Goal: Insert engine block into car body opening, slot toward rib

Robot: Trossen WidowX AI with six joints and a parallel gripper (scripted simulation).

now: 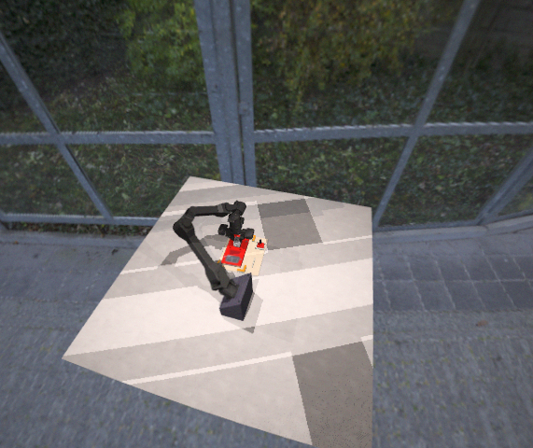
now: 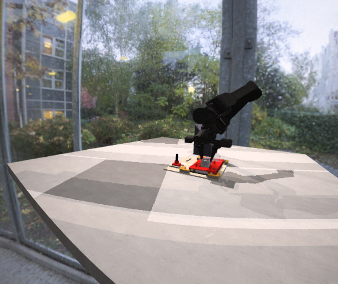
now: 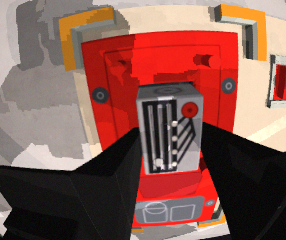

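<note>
Now: gripper tip 12 cm to the left of the black peg, 3 cm short of it and 1 cm above it. The rest, counted from my gripper tip: engine block (1 cm below).
</note>
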